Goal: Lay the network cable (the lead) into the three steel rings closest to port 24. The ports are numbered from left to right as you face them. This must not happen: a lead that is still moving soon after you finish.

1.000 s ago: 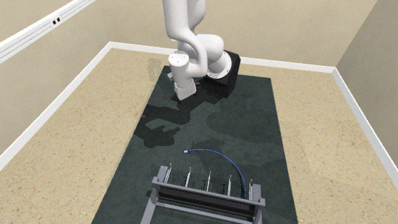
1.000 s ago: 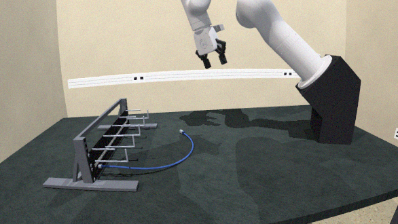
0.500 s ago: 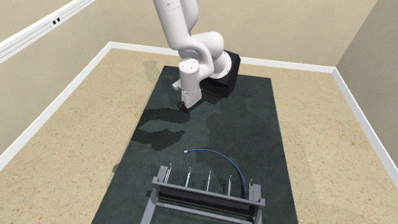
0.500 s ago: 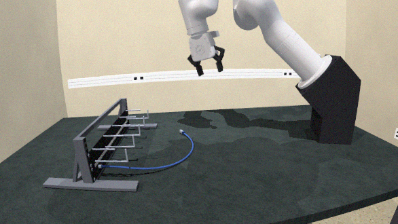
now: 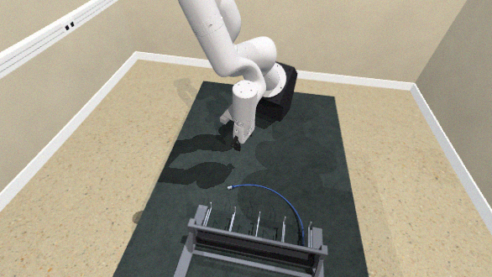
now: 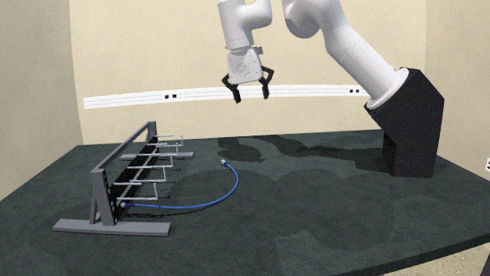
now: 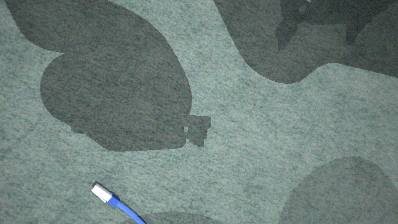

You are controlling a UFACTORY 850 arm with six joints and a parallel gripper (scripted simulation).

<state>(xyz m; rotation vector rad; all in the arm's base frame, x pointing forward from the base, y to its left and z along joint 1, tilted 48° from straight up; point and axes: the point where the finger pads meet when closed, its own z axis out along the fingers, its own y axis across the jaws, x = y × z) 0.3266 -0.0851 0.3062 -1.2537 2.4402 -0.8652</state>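
The white plug is 8 cm ahead of my hand, 6 cm to the right of it and 22 cm below it. From my hand the other things lie so: grey patch-panel rack (38 cm ahead, 3 cm to the right, 16 cm below).
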